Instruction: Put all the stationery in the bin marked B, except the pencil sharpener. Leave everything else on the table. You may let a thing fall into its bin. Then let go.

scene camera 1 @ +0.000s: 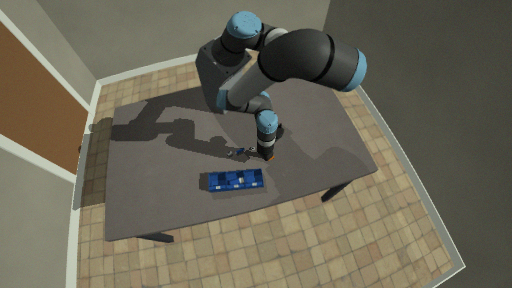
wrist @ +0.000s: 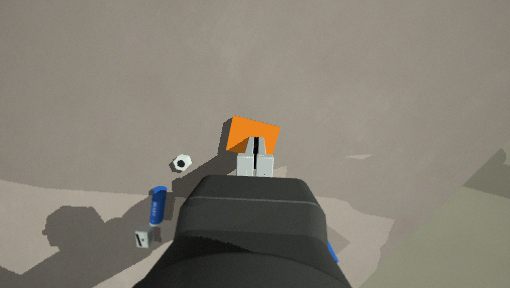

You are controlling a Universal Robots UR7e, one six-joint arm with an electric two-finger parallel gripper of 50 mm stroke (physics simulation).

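Frame: origin at the arm's base, x ahead, y left, z up, level; metres.
Seen in the pictures: gripper, fingertip midpoint: [scene camera 1: 267, 156] [wrist: 256, 146]; arm's base, origin of the base link: [scene camera 1: 227, 52].
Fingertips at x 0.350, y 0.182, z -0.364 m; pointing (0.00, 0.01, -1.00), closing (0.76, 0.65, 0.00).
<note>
Pixels of each thing's top centre, then the offset from my fingertips to it. "spot": a spot on its surface instead. Level surfaces: height alone.
- orange block, middle of its top: [wrist: 252, 139] [scene camera 1: 268, 154] dy +0.004, dx -0.008, dz +0.000 m
- blue cylinder with white lettering, middle of its top: [wrist: 154, 210] [scene camera 1: 239, 150] dy -0.141, dx -0.036, dz +0.004 m
- small grey pencil sharpener, middle of its top: [wrist: 141, 239] [scene camera 1: 229, 153] dy -0.193, dx -0.023, dz +0.001 m
- blue three-compartment bin row, surface spot: [scene camera 1: 227, 187] spot: dy -0.196, dx +0.164, dz +0.020 m
- white thing, middle of its top: [scene camera 1: 236, 181] dy -0.153, dx +0.132, dz +0.010 m
- white hex nut, middle of its top: [wrist: 181, 163] [scene camera 1: 253, 148] dy -0.074, dx -0.049, dz -0.001 m
- table, its level: dz -0.010 m
- blue edge, surface spot: [wrist: 333, 252] spot: dy -0.029, dx +0.153, dz +0.014 m
My gripper [wrist: 256, 146] is shut, its fingertips together with nothing between them, over the near edge of an orange block [wrist: 255, 131] [scene camera 1: 271, 158]. In the scene view its fingertips are hidden by the arm. A blue cylinder with white lettering [wrist: 158, 206] [scene camera 1: 240, 150] lies on the table. A small grey pencil sharpener [wrist: 142, 239] [scene camera 1: 230, 153] lies beside it. The blue three-compartment bin row [scene camera 1: 227, 187] stands in front; its labels are too small to read. A blue and white thing [scene camera 1: 241, 180] lies in the middle compartment.
A white hex nut [wrist: 181, 163] [scene camera 1: 252, 148] lies on the table [scene camera 1: 150, 210] between the blue cylinder and the orange block. A blue edge [wrist: 333, 252] shows to the right of the gripper body in the wrist view. The arm's shadow falls across the small things.
</note>
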